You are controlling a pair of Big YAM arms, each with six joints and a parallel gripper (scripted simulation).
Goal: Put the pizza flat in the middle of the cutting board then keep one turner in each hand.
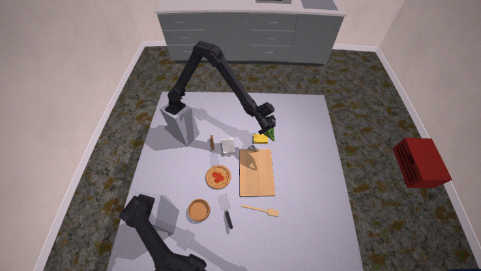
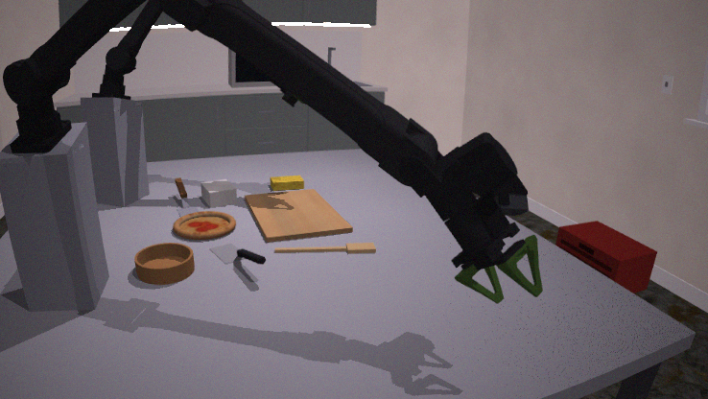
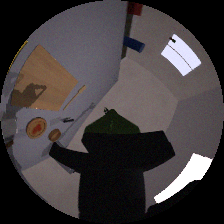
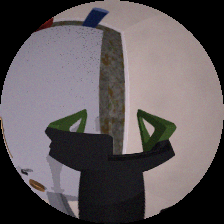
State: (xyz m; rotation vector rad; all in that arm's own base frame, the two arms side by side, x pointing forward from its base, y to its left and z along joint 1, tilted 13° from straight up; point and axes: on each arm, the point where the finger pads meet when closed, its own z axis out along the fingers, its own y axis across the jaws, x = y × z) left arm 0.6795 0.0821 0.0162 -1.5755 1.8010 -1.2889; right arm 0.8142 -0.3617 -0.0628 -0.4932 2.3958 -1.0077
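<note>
Right now my right hand is 35 cm past the black-handled turner, 52 cm to the right of it and 15 cm above it. Also, from my right hand: wooden spatula 12 cm behind, 57 cm to the left, 17 cm below; wooden cutting board 18 cm behind, 84 cm to the left, 17 cm below; wooden bowl 54 cm behind, 54 cm to the left, 16 cm below.
</note>
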